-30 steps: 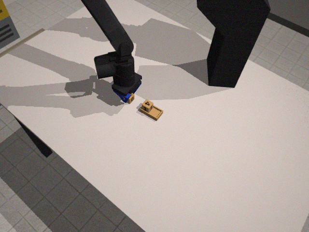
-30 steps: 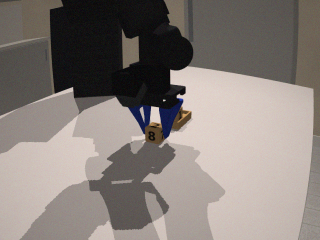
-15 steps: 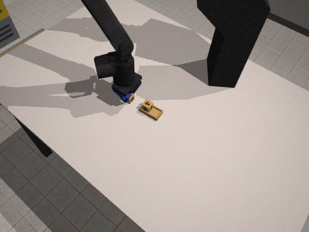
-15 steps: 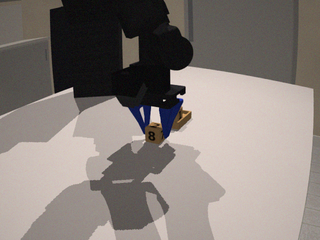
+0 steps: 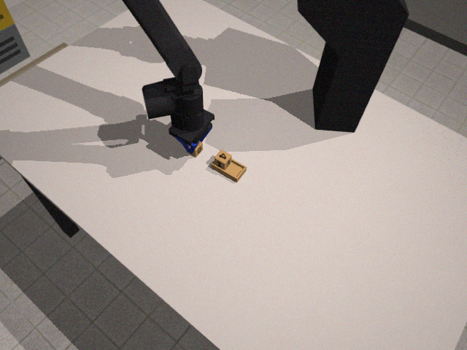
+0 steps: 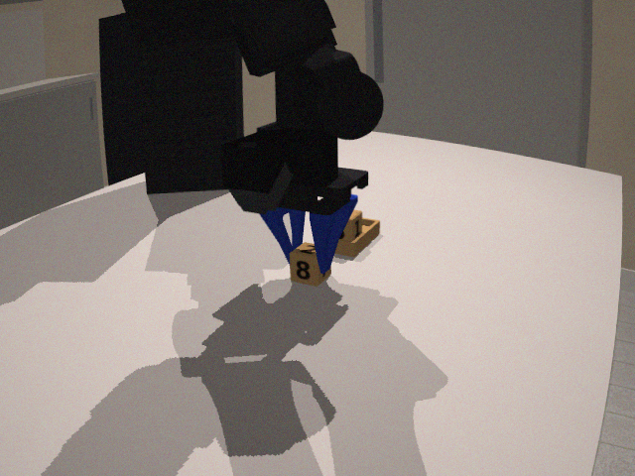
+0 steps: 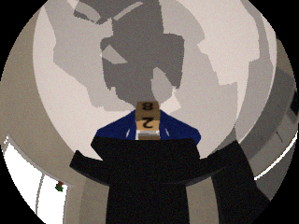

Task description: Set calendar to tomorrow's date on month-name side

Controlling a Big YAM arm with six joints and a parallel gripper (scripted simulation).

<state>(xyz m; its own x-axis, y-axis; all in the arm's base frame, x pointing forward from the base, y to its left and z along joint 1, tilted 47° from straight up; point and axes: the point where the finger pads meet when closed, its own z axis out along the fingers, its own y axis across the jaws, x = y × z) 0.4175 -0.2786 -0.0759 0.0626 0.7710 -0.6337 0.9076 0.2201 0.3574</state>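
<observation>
Now: the wooden tray 11 cm to the left of my hand and 1 cm below it. From my hand the other things lie so: wooden digit cube (right at my hand).
</observation>
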